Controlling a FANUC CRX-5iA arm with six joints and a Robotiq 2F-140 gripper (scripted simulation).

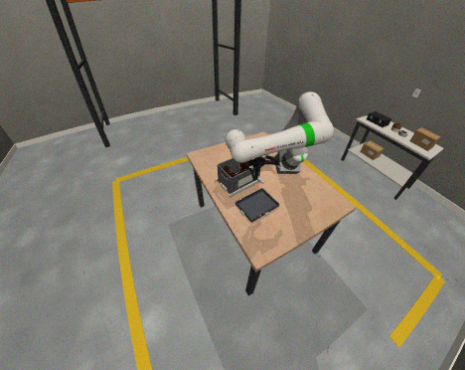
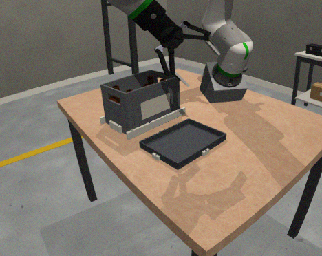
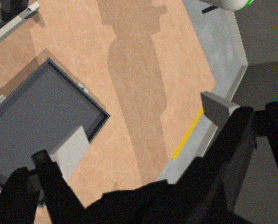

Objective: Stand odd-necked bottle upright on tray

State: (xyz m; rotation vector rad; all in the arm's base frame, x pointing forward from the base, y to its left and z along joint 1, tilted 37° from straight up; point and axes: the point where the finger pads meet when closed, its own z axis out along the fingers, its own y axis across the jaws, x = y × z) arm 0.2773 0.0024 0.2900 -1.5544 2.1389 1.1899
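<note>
The dark grey crate is 5 cm ahead of my hand, 29 cm to the right of it and 18 cm below it. Also, from my hand: dark tray: 7 cm ahead, 1 cm to the right, 25 cm below; then bottle: 4 cm behind, 34 cm to the right, 18 cm below.
</note>
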